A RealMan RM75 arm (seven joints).
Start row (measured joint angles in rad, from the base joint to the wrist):
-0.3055, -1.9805, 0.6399, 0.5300, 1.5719, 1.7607, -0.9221
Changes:
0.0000, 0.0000, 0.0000, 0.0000, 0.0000, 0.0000, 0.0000
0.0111, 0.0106, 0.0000, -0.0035, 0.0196, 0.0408, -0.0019
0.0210, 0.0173, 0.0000, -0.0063, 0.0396, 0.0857, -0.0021
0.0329, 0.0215, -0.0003, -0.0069, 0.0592, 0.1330, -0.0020
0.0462, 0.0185, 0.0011, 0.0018, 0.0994, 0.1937, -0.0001
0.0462, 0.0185, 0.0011, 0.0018, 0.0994, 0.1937, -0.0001
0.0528, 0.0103, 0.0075, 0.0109, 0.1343, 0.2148, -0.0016
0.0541, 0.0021, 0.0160, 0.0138, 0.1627, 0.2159, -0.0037
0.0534, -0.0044, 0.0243, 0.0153, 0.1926, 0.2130, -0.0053
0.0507, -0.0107, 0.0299, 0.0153, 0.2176, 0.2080, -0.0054
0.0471, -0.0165, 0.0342, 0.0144, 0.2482, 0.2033, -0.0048
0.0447, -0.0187, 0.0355, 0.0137, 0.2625, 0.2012, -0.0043
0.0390, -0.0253, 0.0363, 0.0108, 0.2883, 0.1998, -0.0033
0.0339, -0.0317, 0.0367, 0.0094, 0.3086, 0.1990, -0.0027
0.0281, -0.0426, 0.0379, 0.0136, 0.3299, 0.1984, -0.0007
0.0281, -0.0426, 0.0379, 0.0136, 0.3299, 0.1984, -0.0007
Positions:
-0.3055, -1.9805, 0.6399, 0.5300, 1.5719, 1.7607, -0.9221
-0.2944, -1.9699, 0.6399, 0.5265, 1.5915, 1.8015, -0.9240
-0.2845, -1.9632, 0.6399, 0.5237, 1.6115, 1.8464, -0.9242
-0.2726, -1.9590, 0.6396, 0.5231, 1.6311, 1.8937, -0.9241
-0.2593, -1.9620, 0.6410, 0.5318, 1.6713, 1.9544, -0.9222
-0.2593, -1.9620, 0.6410, 0.5318, 1.6713, 1.9544, -0.9222
-0.2527, -1.9702, 0.6474, 0.5409, 1.7062, 1.9755, -0.9237
-0.2514, -1.9784, 0.6559, 0.5438, 1.7346, 1.9766, -0.9258
-0.2521, -1.9849, 0.6642, 0.5453, 1.7645, 1.9737, -0.9274
-0.2548, -1.9912, 0.6698, 0.5453, 1.7895, 1.9687, -0.9275
-0.2584, -1.9970, 0.6741, 0.5444, 1.8201, 1.9640, -0.9269
-0.2608, -1.9992, 0.6754, 0.5437, 1.8344, 1.9619, -0.9264
-0.2665, -2.0058, 0.6762, 0.5408, 1.8602, 1.9605, -0.9254
-0.2716, -2.0122, 0.6766, 0.5394, 1.8805, 1.9597, -0.9248
-0.2774, -2.0231, 0.6778, 0.5436, 1.9018, 1.9591, -0.9228
-0.2774, -2.0231, 0.6778, 0.5436, 1.9018, 1.9591, -0.9228

